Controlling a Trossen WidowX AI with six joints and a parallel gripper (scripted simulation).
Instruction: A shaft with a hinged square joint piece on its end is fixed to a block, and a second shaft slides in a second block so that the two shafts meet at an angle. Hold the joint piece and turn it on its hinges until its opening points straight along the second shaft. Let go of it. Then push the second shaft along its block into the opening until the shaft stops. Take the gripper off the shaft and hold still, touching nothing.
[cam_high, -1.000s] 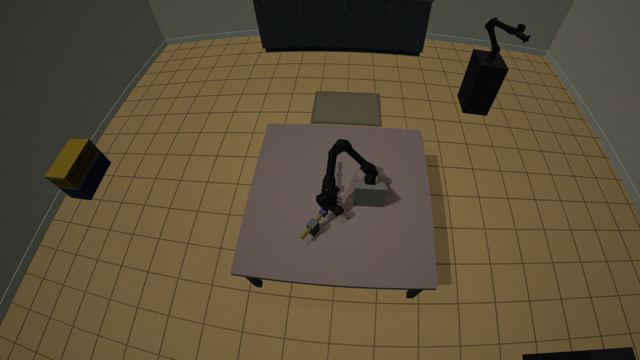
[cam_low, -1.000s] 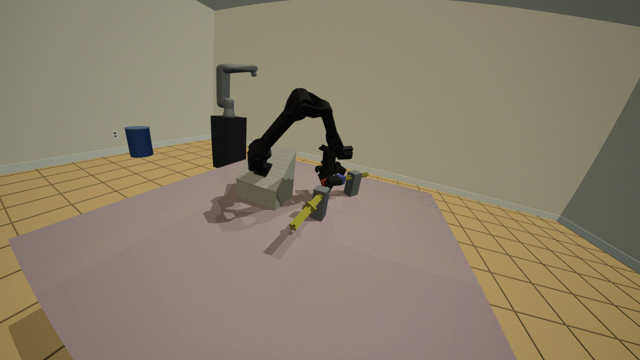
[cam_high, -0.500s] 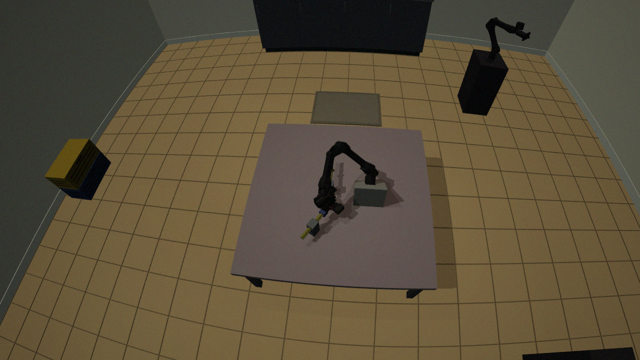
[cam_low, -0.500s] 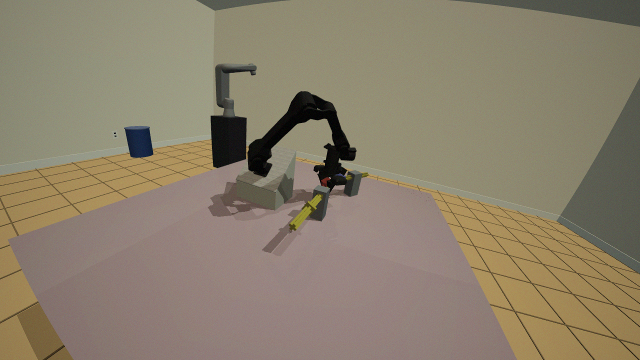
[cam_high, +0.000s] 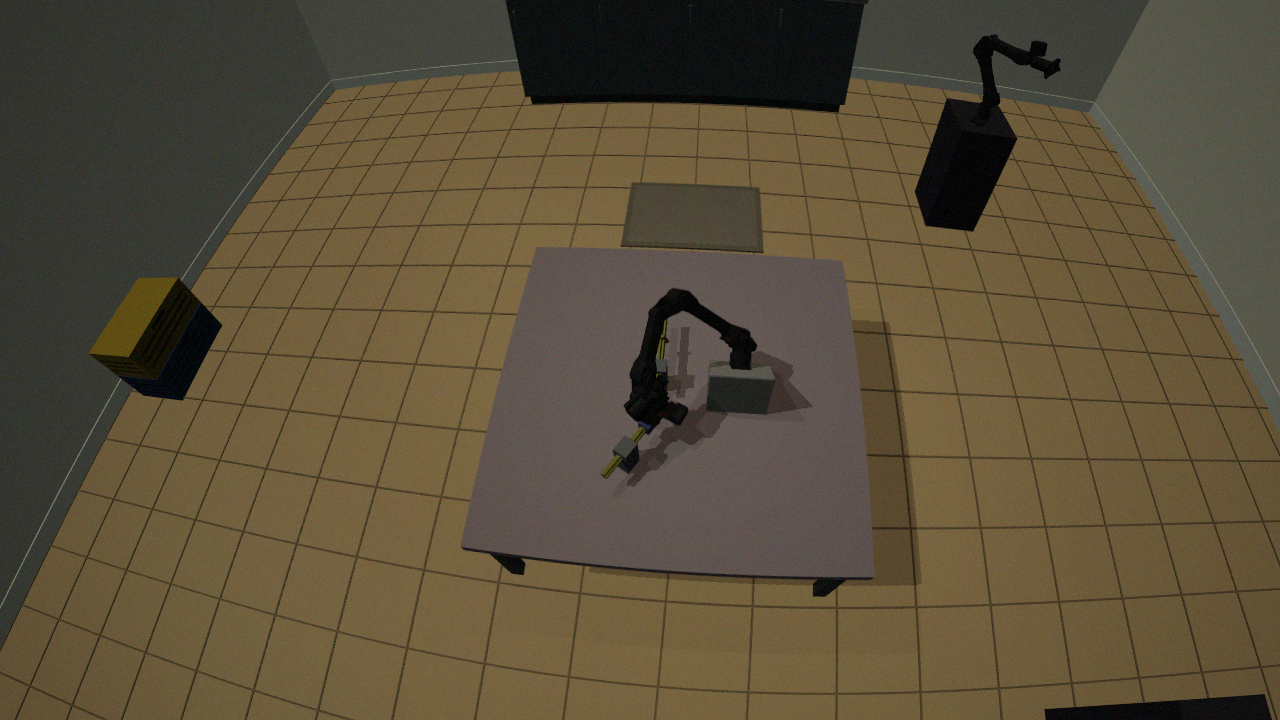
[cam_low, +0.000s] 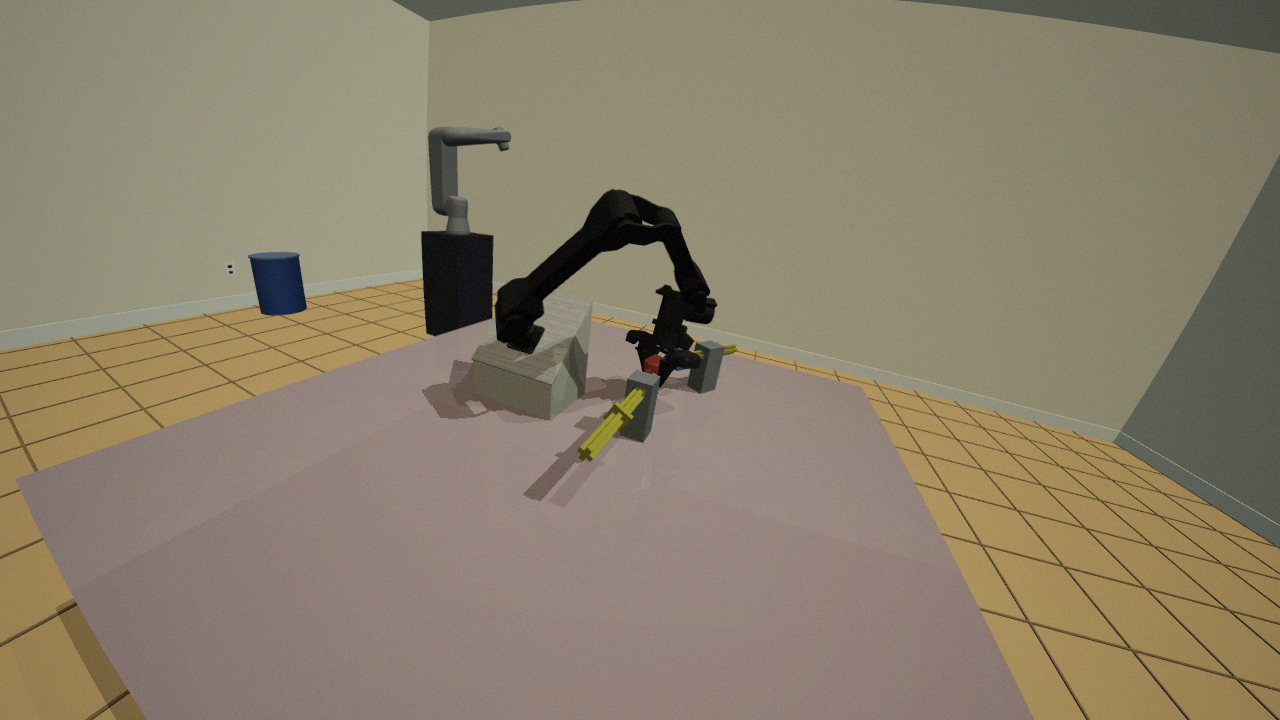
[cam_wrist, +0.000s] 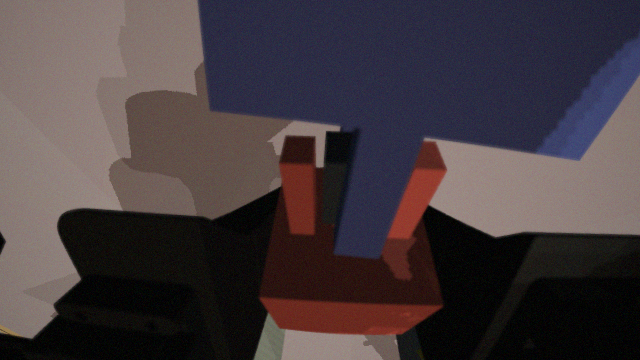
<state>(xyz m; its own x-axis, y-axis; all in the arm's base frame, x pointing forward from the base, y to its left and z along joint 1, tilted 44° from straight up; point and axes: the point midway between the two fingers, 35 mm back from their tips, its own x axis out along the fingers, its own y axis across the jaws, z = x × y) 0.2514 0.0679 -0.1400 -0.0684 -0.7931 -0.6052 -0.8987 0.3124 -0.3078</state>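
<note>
My gripper tip is now 10 mm to the right of the red joint piece and 40 mm below it.
</note>
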